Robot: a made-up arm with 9 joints.
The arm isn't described. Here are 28 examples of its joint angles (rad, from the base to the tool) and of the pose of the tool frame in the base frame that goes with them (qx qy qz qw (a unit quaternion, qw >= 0); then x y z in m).
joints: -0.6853 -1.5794 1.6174 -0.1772 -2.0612 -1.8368 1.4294 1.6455 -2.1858
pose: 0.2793 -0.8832 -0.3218 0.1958 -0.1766 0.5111 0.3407
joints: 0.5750 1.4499 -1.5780 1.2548 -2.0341 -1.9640 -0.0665 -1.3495 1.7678
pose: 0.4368 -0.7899 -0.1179 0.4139 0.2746 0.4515 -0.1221
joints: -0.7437 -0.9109 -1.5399 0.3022 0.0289 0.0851 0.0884 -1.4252 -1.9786
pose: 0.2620 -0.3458 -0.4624 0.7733 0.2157 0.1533 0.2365
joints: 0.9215 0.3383 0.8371 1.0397 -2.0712 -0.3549 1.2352 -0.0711 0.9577
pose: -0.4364 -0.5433 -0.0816 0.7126 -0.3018 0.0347 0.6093
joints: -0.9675 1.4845 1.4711 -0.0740 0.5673 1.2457 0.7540 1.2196 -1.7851
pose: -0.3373 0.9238 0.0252 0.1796 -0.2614 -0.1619 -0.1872
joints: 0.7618 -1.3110 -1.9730 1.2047 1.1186 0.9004 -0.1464 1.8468 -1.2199
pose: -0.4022 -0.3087 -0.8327 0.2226 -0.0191 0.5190 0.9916
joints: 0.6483 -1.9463 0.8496 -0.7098 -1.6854 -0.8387 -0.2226 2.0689 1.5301
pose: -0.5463 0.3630 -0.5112 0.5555 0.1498 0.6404 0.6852
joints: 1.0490 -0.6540 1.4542 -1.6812 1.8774 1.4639 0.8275 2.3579 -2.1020
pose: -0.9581 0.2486 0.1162 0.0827 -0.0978 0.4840 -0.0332
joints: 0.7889 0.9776 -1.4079 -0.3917 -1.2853 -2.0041 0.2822 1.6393 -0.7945
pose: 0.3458 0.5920 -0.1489 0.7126 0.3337 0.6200 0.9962
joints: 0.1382 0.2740 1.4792 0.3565 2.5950 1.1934 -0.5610 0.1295 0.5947
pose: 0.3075 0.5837 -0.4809 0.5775 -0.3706 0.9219 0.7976
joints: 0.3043 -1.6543 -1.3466 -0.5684 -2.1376 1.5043 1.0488 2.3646 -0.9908
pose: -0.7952 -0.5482 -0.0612 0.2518 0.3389 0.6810 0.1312
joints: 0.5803 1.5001 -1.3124 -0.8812 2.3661 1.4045 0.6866 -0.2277 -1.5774
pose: 0.6489 0.1093 0.6778 0.3278 -0.4924 0.5953 1.1191
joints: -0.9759 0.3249 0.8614 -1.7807 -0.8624 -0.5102 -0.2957 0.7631 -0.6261
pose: 0.3201 0.5227 -0.2833 0.7376 0.1890 0.4668 0.1707
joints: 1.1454 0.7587 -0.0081 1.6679 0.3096 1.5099 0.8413 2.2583 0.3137
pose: 0.1679 -0.8695 -0.1021 0.4531 -0.0668 0.7977 0.9027
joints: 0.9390 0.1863 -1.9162 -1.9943 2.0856 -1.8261 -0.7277 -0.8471 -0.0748
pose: 0.7218 -0.4325 0.0802 0.5344 -0.5093 0.7688 0.8294
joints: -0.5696 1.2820 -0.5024 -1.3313 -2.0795 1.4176 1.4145 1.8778 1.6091
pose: 0.8941 0.3021 -0.0421 0.3280 -0.5366 0.1579 0.7179
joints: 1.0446 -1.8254 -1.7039 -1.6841 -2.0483 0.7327 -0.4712 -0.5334 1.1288
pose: 0.4372 -0.1739 0.3039 0.8284 0.0039 0.0860 -0.0763
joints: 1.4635 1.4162 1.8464 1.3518 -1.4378 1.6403 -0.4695 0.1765 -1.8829
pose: 0.5324 0.7525 -0.3508 0.1653 -0.3226 0.8433 0.1881
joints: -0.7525 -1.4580 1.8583 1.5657 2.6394 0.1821 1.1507 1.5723 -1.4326
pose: 0.8036 0.3863 -0.2821 0.3542 0.1526 0.6180 0.0899
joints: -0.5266 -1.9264 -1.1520 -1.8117 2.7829 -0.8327 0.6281 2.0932 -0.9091
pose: 0.3675 -0.7582 -0.4629 0.2753 0.0121 0.4340 0.5246
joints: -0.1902 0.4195 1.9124 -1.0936 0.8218 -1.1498 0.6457 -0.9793 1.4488
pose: -0.5046 -0.1989 0.7820 0.3071 0.3805 0.3375 0.7341
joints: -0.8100 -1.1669 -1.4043 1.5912 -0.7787 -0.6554 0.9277 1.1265 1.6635
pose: 0.2071 0.1700 0.9385 0.2177 0.0647 0.4694 0.1560
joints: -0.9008 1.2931 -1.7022 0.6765 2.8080 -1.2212 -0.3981 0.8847 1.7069
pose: -0.5490 0.0842 0.3870 0.7360 -0.3203 0.4383 0.7164
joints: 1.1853 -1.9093 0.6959 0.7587 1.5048 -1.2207 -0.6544 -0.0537 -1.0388
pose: -0.0363 0.1714 -0.9844 0.0185 -0.2981 -0.2406 0.4667
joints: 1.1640 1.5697 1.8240 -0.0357 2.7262 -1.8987 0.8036 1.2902 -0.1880
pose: 0.2537 0.5010 0.8269 0.0314 0.2401 0.0306 0.9596
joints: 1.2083 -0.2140 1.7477 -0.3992 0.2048 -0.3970 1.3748 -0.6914 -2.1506
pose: 0.1825 -0.6450 0.2894 0.6833 -0.0442 0.4240 0.6947
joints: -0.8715 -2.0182 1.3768 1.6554 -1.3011 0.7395 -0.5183 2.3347 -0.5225
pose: 0.8784 0.4760 0.0265 0.0322 0.2374 0.2193 0.1381
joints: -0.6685 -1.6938 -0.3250 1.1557 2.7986 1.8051 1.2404 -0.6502 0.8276
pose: -0.7347 0.2930 -0.6030 0.1039 -0.0822 1.2688 0.1694
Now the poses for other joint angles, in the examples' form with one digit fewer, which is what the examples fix.
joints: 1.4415 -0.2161 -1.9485 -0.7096 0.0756 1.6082 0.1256 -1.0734 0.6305
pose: -0.188 0.399 0.254 0.861 -0.093 -0.409 1.241
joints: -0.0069 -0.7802 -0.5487 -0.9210 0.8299 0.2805 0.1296 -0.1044 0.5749
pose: -0.709 0.539 -0.398 0.220 -0.183 0.653 0.775
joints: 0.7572 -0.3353 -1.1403 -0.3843 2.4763 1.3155 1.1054 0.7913 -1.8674
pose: -0.781 -0.274 -0.463 0.317 0.308 0.558 1.269
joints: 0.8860 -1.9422 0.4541 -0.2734 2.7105 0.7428 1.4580 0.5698 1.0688
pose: -0.109 -0.801 0.520 0.275 0.513 0.062 1.005
